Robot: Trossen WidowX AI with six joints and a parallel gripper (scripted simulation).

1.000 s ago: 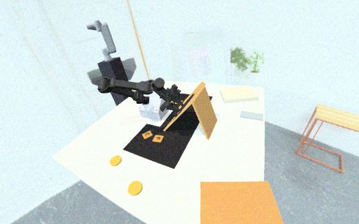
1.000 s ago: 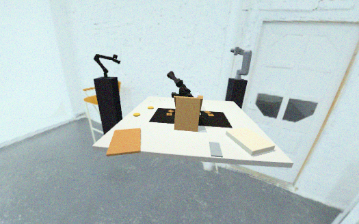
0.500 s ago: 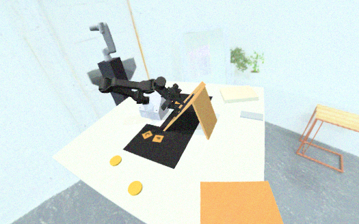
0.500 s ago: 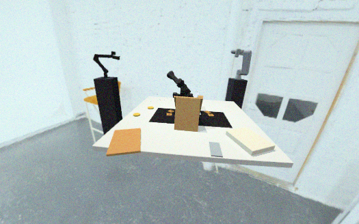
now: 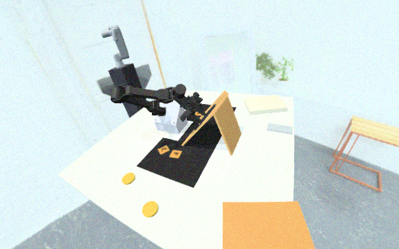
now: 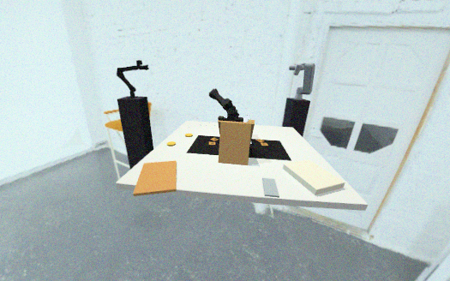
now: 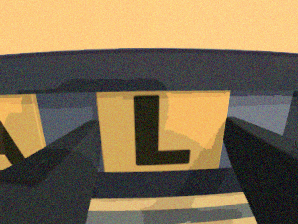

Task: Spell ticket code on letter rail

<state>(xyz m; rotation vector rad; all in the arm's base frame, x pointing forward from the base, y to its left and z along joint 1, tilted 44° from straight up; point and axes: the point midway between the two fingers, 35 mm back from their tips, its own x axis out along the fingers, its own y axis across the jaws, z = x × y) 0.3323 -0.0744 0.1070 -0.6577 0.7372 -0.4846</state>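
The white ticket is 90 mm to the left of my gripper tip, 80 mm below it and 50 mm behind it. The rest, counted from my gripper tip: black mat (180 mm below, 150 mm behind, 100 mm to the left); then letter tile (right at my gripper tip); then grey card (430 mm ahead, 180 mm to the left, 180 mm below).
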